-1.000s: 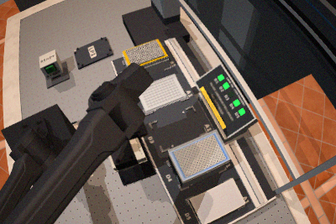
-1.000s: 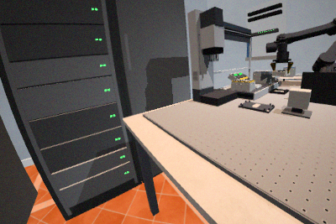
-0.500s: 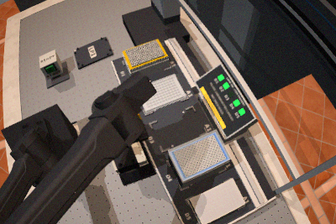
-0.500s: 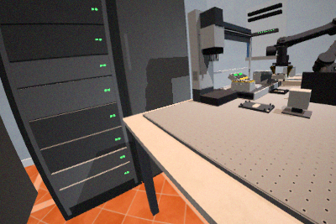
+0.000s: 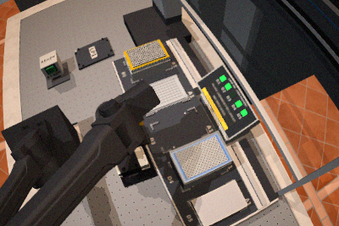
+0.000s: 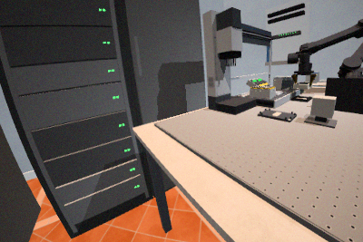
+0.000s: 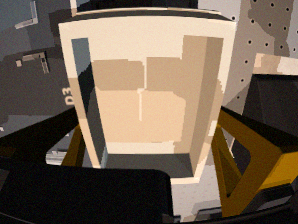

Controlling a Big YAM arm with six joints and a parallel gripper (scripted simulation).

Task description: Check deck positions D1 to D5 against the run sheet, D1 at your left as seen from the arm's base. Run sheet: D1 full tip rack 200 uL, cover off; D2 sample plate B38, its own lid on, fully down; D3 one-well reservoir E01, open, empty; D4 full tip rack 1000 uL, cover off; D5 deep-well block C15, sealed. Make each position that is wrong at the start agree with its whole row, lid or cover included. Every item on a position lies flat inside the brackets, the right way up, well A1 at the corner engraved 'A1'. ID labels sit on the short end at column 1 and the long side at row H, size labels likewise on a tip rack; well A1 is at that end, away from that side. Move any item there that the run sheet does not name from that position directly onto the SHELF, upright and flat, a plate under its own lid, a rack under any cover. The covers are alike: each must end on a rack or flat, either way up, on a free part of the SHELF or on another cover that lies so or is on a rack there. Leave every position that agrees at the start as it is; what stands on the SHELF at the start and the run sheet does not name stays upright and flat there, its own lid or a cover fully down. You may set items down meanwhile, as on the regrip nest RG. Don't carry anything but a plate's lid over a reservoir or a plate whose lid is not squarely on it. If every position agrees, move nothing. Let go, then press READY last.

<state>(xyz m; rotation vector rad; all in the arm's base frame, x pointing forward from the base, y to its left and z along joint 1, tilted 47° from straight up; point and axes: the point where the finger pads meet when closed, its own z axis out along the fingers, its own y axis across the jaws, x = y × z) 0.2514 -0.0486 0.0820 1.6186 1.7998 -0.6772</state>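
Now: the black regrip nest 10 cm below my hand. The rest, counted from my hand: one-well reservoir 1 cm below; then sealed block 22 cm to the right, 18 cm ahead, 3 cm below; then blue-framed tip rack 17 cm ahead, 9 cm to the right, 1 cm above.
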